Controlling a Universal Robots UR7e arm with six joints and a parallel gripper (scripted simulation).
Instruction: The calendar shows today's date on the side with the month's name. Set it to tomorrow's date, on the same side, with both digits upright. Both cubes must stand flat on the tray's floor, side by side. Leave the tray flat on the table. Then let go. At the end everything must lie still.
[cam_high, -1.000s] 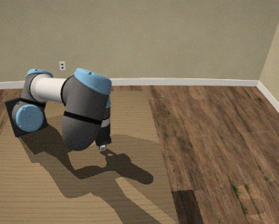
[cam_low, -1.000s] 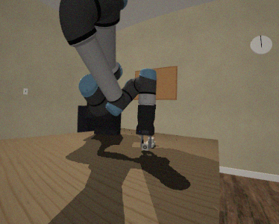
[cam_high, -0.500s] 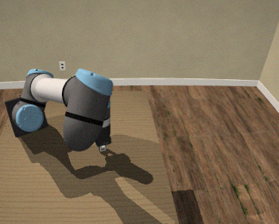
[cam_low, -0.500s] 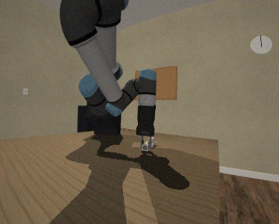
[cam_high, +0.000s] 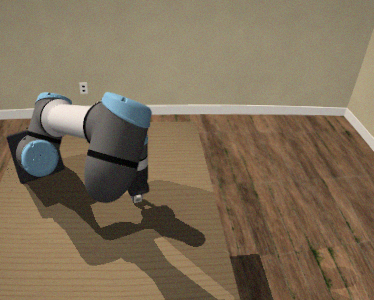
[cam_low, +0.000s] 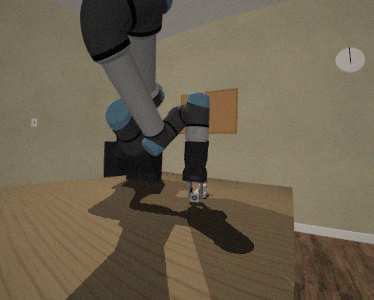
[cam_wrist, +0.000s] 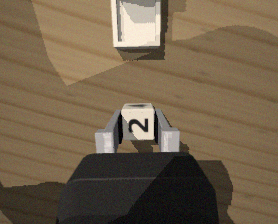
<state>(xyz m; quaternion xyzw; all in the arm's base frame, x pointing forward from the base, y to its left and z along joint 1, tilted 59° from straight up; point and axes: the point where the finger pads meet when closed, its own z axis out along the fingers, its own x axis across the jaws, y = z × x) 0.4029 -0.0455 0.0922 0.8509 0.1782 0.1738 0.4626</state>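
The white digit cube is 10 mm below my hand. Also, from my hand: white tray (20 mm behind, 110 mm to the left, 20 mm below).
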